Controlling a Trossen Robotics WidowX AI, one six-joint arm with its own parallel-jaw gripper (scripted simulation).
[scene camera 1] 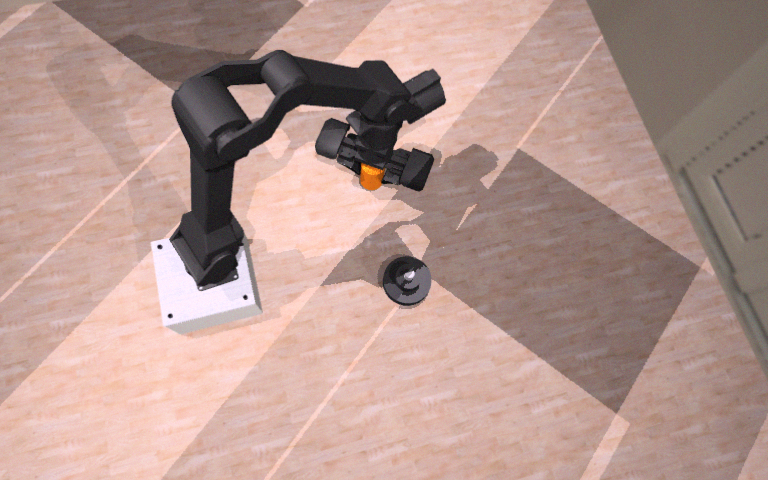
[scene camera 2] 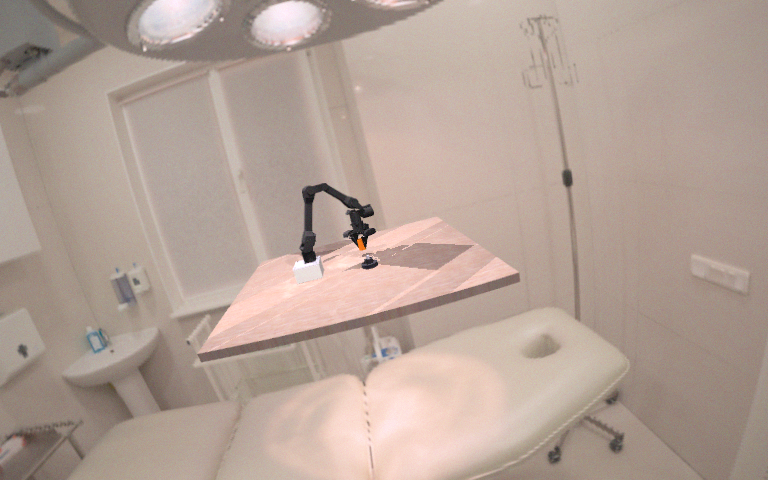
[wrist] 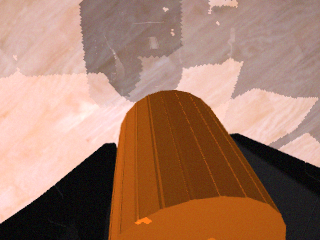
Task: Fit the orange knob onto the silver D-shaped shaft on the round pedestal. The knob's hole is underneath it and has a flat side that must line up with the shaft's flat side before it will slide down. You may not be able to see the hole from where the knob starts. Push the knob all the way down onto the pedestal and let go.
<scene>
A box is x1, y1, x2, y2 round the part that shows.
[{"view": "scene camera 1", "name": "my gripper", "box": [315, 118, 433, 191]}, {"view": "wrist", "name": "my gripper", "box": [0, 133, 319, 239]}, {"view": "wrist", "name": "orange knob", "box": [108, 89, 286, 239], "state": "held by my gripper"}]
</scene>
